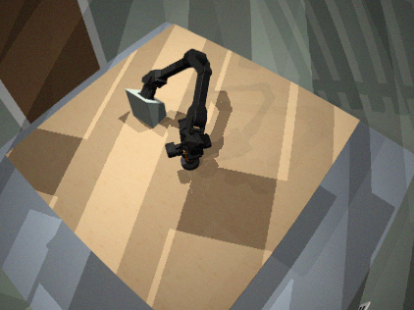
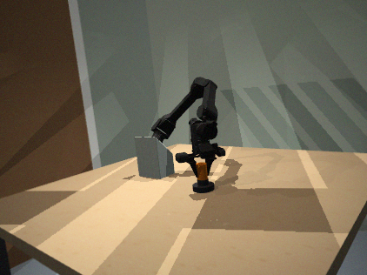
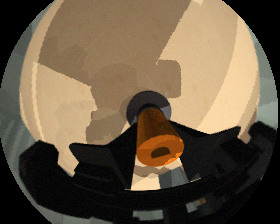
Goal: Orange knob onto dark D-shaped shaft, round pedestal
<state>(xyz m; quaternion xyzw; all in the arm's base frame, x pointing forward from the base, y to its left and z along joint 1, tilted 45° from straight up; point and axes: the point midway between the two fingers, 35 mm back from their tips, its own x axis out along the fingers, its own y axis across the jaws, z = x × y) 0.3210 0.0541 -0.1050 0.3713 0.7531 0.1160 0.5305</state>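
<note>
The orange knob is 20 mm above my gripper tip. Round my gripper tip: dark round pedestal (20 mm below).
</note>
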